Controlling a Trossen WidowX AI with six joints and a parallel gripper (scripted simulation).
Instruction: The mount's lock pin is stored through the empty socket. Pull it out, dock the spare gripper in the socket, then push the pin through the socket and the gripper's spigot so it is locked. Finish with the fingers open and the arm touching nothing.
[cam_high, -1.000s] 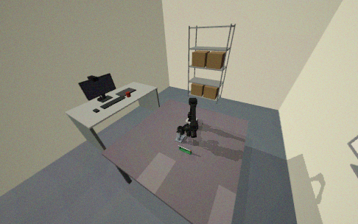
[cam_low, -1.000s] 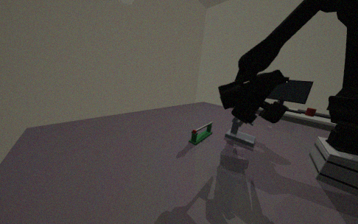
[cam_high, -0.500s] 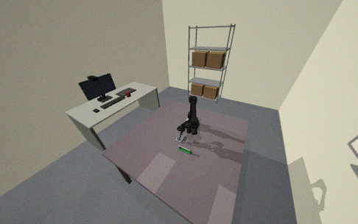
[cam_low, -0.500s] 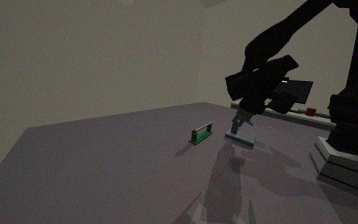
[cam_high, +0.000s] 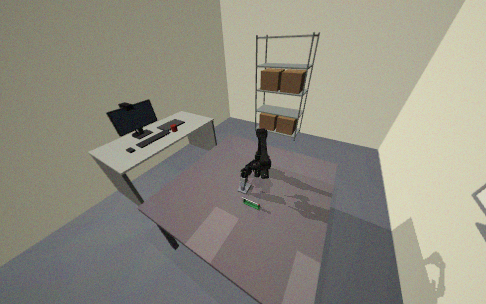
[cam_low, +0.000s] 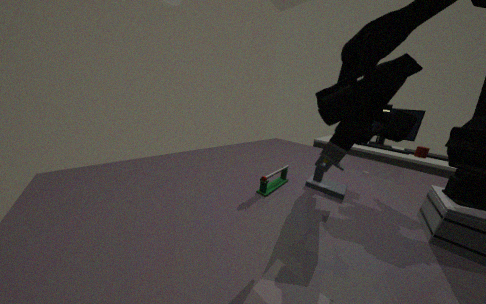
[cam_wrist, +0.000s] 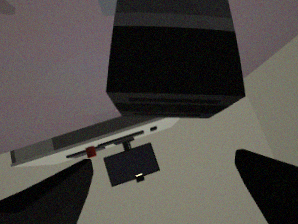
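The green cradle is 18 cm below my gripper tip, 16 cm ahead of it and 13 cm to the left of it. Round my gripper tip: mount: 15 cm below, 4 cm ahead, 2 cm to the left; spare gripper: 8 cm below, 3 cm ahead, 2 cm to the left.
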